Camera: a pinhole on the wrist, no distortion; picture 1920 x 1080 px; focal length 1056.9 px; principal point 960.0 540.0 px. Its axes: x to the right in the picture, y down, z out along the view. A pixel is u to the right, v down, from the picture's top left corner.
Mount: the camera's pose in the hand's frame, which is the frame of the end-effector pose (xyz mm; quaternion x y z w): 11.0 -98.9 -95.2 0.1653 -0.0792 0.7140 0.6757
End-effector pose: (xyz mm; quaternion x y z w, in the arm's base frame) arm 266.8 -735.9 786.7 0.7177 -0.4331 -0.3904 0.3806
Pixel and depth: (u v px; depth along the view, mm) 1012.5 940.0 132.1
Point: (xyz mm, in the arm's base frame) 273.7 -676.2 652.6
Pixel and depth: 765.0 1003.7 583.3
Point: -42.7 -537.8 278.8
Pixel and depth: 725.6 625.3 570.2
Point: 60.0 -720.0 250.0
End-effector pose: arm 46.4 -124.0 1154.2 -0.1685 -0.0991 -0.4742 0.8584
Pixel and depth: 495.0 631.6 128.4
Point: -110.0 -232.6 1204.5
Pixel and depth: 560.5 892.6 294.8
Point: -241.7 -183.5 1340.7
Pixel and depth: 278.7 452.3 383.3
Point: -290.1 -361.0 1437.3
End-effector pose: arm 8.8 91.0 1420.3 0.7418 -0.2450 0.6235 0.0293
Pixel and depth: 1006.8 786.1 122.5
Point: 85.4 203.6 1449.4
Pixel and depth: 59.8 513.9 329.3
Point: 309.6 442.7 1585.1
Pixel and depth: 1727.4 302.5 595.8
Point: 524.5 -286.4 1452.7
